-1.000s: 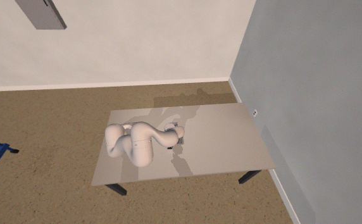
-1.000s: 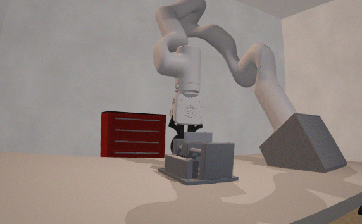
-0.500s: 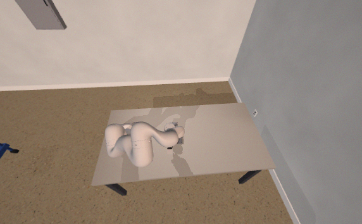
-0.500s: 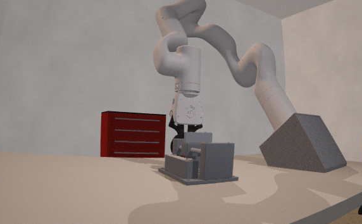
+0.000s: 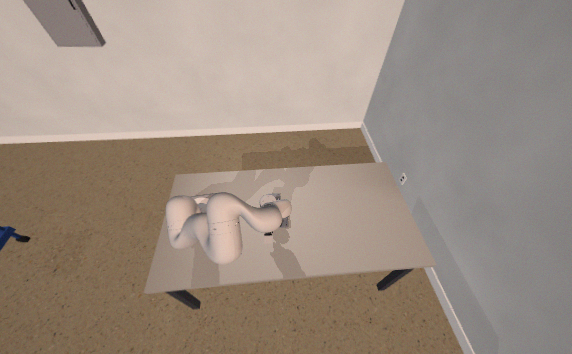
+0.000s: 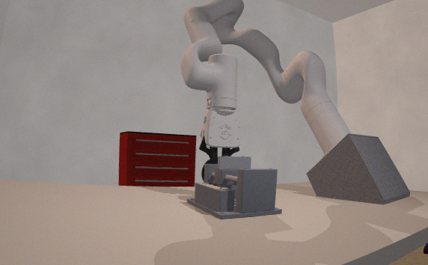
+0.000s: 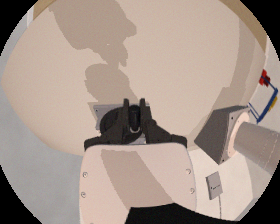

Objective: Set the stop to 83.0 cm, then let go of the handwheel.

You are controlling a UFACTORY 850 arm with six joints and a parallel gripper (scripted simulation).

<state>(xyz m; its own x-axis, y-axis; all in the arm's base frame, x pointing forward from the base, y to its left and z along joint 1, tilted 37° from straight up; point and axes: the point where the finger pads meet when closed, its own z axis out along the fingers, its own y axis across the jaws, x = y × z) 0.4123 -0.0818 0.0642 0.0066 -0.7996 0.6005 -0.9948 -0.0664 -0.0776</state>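
Now: hand 20 mm to the right of the handwheel, 10 mm short of it and 10 mm above it.
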